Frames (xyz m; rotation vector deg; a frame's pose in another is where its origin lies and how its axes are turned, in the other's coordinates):
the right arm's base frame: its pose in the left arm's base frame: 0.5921 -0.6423 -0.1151 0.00 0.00 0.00
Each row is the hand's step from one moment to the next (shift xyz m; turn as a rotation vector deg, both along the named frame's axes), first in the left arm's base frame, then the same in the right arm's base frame.
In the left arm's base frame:
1: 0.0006 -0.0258 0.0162 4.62 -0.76 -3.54
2: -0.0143 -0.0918 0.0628 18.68 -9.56 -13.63
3: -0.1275 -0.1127 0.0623 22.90 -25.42 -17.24
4: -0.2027 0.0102 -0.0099 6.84 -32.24 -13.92
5: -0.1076 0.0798 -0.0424 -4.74 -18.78 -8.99
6: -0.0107 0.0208 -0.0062 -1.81 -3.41 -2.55
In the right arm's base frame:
1: 0.0006 -0.0258 0.0162 4.62 -0.76 -3.54
2: -0.0143 -0.0918 0.0628 18.68 -9.56 -13.63
3: -0.1275 -0.1127 0.0623 22.90 -25.42 -17.24
4: -0.2027 0.0102 -0.0099 6.84 -32.24 -13.92
5: -0.1076 0.0798 -0.0424 -4.74 -18.78 -8.99
6: -0.0107 0.0208 -0.0062 -1.81 -3.41 -2.55

